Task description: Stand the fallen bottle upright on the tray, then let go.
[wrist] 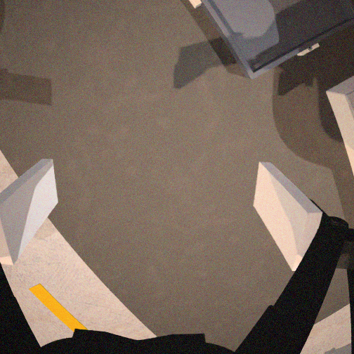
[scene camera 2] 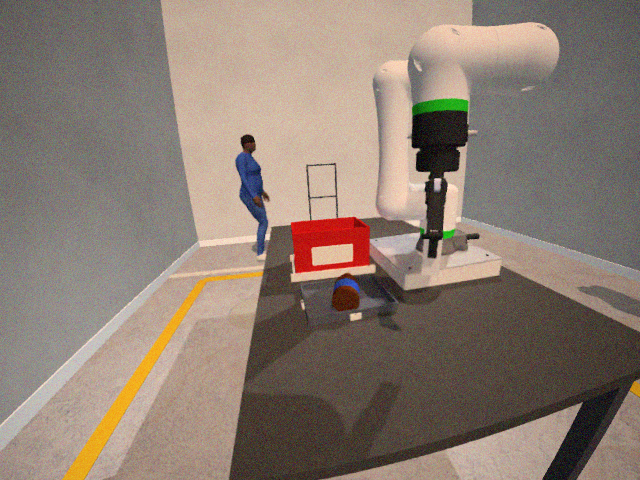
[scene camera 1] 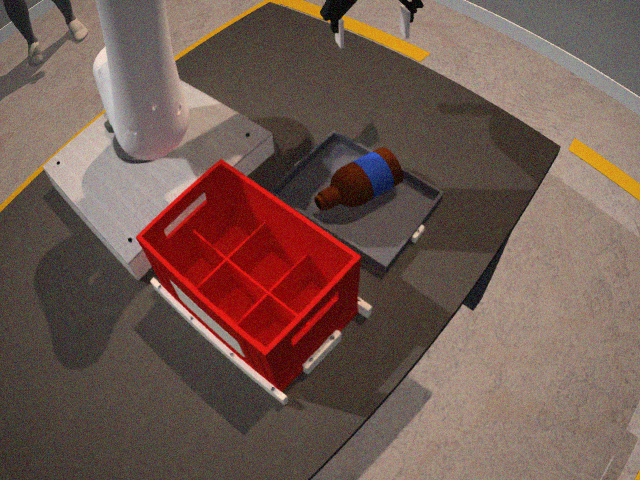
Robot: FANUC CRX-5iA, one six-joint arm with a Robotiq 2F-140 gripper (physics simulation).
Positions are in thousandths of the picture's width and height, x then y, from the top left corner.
Labels:
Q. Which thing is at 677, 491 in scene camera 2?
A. My gripper.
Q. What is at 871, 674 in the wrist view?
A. My gripper.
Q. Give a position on a brown bottle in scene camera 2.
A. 540, 618

